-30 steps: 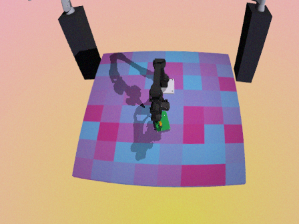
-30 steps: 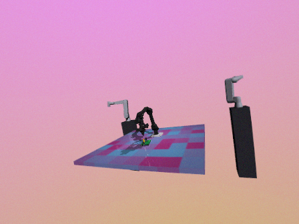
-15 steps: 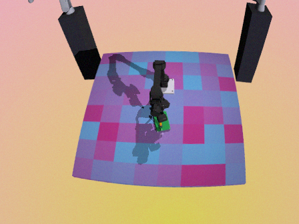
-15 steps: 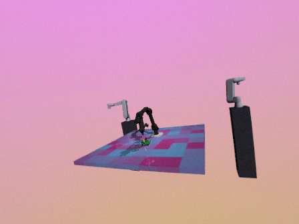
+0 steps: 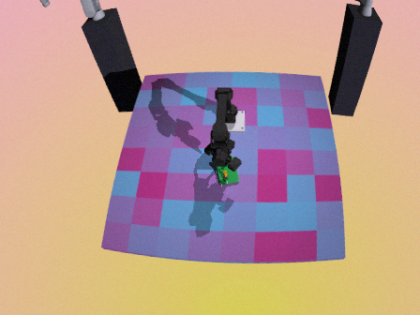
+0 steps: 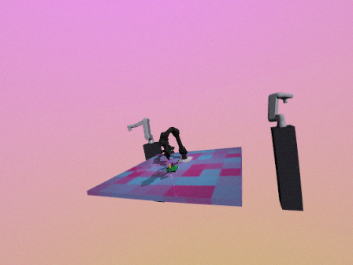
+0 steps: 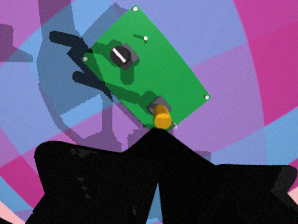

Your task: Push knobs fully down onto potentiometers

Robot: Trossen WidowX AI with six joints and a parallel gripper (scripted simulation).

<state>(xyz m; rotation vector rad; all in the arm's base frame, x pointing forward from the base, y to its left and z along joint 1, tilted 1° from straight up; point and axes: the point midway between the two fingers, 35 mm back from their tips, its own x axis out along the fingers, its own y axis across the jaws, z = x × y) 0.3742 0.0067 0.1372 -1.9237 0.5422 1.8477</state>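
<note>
The orange knob is 60 mm below my gripper tip and 10 mm ahead of it. From my gripper tip the other things lie so: black knob 70 mm behind, 60 mm below, 10 mm to the right.
</note>
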